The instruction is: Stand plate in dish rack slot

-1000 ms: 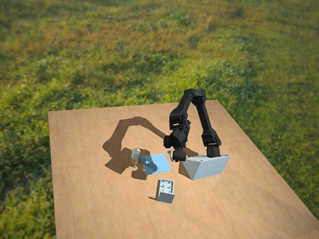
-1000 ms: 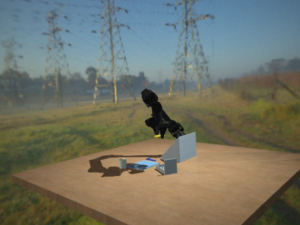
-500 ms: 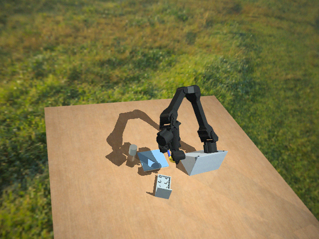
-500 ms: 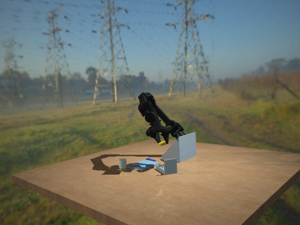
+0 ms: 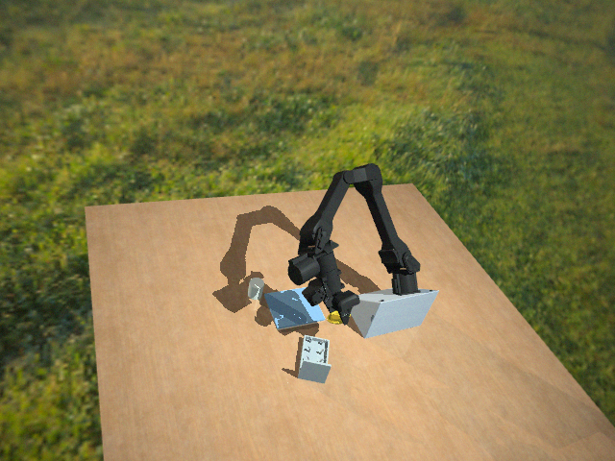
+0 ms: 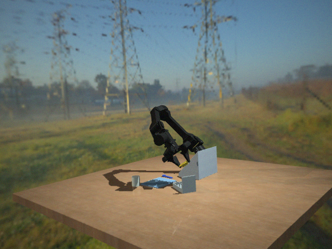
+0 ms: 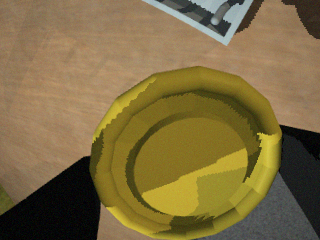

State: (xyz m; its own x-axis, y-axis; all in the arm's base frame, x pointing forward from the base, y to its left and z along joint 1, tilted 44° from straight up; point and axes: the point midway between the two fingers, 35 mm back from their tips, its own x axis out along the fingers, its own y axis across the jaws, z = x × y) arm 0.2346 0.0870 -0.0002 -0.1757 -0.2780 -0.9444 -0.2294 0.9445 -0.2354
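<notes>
My gripper tip is now 60 mm short of the grey dish rack, 50 mm to the right of it and 80 mm above it. The rest, counted from my gripper tip: white cylinder 190 mm ahead, 190 mm to the right, 80 mm below; then yellow plate 10 mm above; then blue spoon 30 mm behind, 200 mm to the right, 100 mm below.
</notes>
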